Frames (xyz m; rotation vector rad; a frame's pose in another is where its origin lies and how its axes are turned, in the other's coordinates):
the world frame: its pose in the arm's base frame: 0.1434 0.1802 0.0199 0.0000 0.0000 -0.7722
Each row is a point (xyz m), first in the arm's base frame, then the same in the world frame.
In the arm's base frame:
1: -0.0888 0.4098 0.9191
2: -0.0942 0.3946 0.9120
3: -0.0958 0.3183 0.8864
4: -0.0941 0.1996 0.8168
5: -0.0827 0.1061 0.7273
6: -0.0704 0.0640 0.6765
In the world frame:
1: -0.3265 0.0025 0.8992
2: -0.3198 -0.0122 0.8921
3: -0.2677 -0.0680 0.8665
4: -0.1837 -0.1518 0.7969
5: -0.1103 -0.2108 0.7074
6: -0.0721 -0.2324 0.6566

